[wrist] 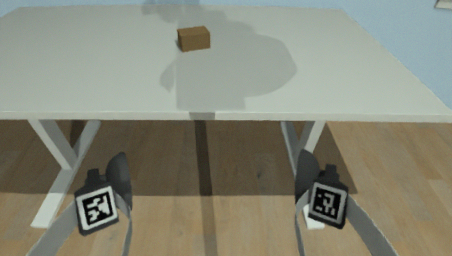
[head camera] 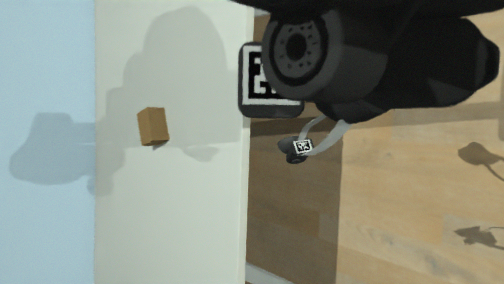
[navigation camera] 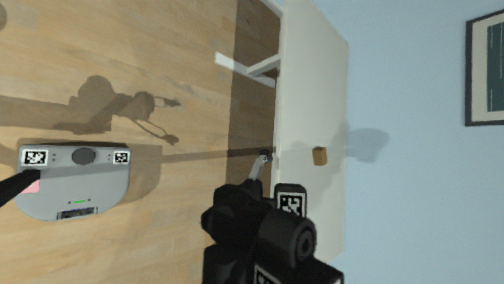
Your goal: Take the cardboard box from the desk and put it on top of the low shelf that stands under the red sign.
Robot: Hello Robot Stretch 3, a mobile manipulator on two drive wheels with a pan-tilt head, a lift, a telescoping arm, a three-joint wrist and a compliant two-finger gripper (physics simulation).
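Seen in the pictures: gripper, between the fingertips: (navigation camera: 265, 181); robot's base, origin of its link: (navigation camera: 83, 155).
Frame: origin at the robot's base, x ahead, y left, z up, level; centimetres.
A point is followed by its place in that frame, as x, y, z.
A small brown cardboard box (head camera: 154, 126) @[4.0, -94.6, 75.9] (navigation camera: 319, 156) @[4.2, -94.5, 75.9] (wrist: 194, 39) stands on the white desk (head camera: 170, 225) @[30.6, -92.7, 72.0] (navigation camera: 310, 75) @[49.0, -89.4, 72.0] (wrist: 110, 80), towards the wall side of its top. My gripper (head camera: 296, 149) (navigation camera: 265, 155) (wrist: 214, 171) @[-2.1, -35.2, 91.4] is open, with nothing between its wide-apart fingers. It is in front of the desk's near edge, apart from the desk and the box. In the wrist view the box is ahead of it, beyond the edge and slightly left of the middle between the fingertips. The low shelf and the red sign do not show in these views.
A light blue wall (head camera: 45, 60) @[-15.8, -142.9, 86.8] (navigation camera: 415, 210) @[-24.4, -142.7, 109.3] rises behind the desk. White desk legs (navigation camera: 231, 62) (wrist: 52, 200) stand on the wooden floor (head camera: 425, 200) @[27.2, -54.5, 0.0] (navigation camera: 190, 40) @[82.1, -49.9, 0.0] (wrist: 250, 230). My grey base (navigation camera: 75, 185) @[-11.9, 1.7, 16.0] is on the floor away from the desk. A framed picture (navigation camera: 468, 75) @[48.7, -142.7, 128.6] hangs on the wall.
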